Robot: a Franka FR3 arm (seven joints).
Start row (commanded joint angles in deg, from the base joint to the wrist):
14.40 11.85 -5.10 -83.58 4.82 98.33 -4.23
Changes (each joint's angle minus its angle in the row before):
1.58 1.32 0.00 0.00 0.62 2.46 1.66
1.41 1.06 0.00 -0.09 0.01 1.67 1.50
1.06 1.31 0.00 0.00 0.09 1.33 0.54
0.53 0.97 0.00 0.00 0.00 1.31 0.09
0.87 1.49 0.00 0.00 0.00 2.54 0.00
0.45 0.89 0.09 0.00 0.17 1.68 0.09
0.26 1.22 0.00 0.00 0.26 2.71 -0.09
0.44 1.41 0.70 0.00 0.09 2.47 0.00
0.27 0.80 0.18 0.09 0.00 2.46 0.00
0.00 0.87 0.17 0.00 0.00 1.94 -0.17
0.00 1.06 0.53 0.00 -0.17 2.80 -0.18
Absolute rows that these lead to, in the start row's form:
15.98 13.17 -5.10 -83.58 5.44 100.79 -2.57
17.39 14.23 -5.10 -83.67 5.45 102.46 -1.07
18.45 15.54 -5.10 -83.67 5.54 103.79 -0.53
18.98 16.51 -5.10 -83.67 5.54 105.10 -0.44
19.85 18.00 -5.10 -83.67 5.54 107.64 -0.44
20.30 18.89 -5.01 -83.67 5.71 109.32 -0.35
20.56 20.11 -5.01 -83.67 5.97 112.03 -0.44
21.00 21.52 -4.31 -83.67 6.06 114.50 -0.44
21.27 22.32 -4.13 -83.58 6.06 116.96 -0.44
21.27 23.19 -3.96 -83.58 6.06 118.90 -0.61
21.27 24.25 -3.43 -83.58 5.89 121.70 -0.79

